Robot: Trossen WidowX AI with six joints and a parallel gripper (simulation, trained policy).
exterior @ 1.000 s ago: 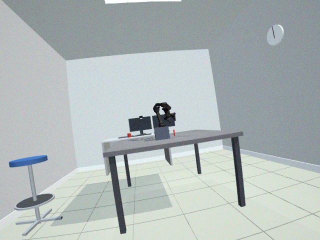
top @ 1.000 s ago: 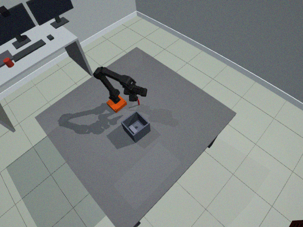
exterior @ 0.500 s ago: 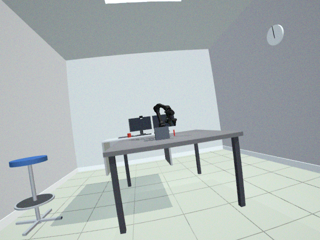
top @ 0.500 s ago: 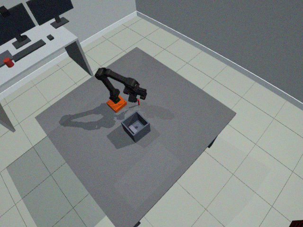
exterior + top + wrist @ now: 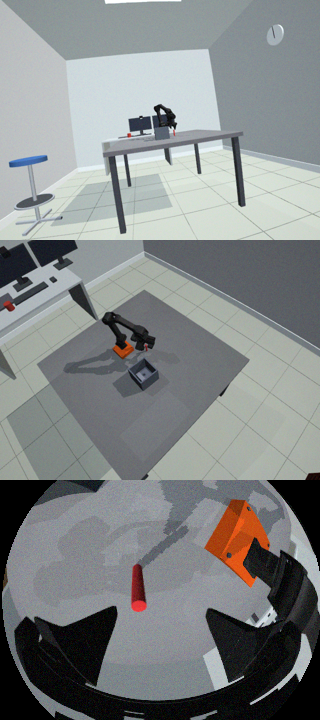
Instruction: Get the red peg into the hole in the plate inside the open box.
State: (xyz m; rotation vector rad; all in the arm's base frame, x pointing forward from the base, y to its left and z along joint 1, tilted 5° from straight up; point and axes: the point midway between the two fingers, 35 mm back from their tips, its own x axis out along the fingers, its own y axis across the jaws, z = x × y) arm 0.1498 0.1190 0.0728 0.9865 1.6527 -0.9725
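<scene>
The red peg lies 4 cm below my gripper tip and 2 cm ahead of it. Also, from my gripper tip: pale plate (20 cm ahead, 18 cm to the right, 4 cm below).
</scene>
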